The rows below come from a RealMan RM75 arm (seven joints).
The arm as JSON. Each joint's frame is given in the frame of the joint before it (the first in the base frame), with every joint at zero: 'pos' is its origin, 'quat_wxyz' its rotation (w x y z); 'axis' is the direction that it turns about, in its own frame. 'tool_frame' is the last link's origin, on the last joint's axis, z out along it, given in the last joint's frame.
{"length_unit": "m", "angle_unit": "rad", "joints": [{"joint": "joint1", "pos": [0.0, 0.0, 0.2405], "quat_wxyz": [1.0, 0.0, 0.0, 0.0], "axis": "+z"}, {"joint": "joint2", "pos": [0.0, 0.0, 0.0], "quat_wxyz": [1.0, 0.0, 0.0, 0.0], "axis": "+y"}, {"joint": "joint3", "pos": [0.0, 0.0, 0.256], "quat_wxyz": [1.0, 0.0, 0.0, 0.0], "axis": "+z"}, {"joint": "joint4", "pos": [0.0, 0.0, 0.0], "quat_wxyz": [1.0, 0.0, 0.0, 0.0], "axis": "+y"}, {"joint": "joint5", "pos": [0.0, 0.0, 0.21], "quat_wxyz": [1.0, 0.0, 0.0, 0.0], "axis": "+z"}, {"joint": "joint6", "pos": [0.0, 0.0, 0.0], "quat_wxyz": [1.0, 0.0, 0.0, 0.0], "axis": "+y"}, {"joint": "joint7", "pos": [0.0, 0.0, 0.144], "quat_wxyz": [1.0, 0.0, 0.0, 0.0], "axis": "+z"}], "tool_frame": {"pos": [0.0, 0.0, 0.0], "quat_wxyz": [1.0, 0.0, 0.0, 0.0]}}
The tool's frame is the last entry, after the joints.
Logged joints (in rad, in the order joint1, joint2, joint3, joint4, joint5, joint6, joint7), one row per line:
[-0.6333 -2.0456 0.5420 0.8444 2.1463 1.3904 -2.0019]
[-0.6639 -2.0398 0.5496 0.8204 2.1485 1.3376 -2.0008]
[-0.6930 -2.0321 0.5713 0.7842 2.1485 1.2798 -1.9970]
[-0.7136 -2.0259 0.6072 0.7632 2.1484 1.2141 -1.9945]
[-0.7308 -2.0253 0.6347 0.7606 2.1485 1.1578 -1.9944]
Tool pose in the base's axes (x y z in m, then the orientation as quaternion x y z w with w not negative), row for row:
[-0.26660 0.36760 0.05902 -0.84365 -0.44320 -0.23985 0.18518]
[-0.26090 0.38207 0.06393 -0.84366 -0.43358 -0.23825 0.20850]
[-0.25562 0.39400 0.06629 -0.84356 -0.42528 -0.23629 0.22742]
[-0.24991 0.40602 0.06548 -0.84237 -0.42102 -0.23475 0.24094]
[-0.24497 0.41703 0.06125 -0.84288 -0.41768 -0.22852 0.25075]
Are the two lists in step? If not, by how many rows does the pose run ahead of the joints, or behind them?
The pose runs 2 rows behind the joints: the pose in row i belongs to the joints in row i - 2.
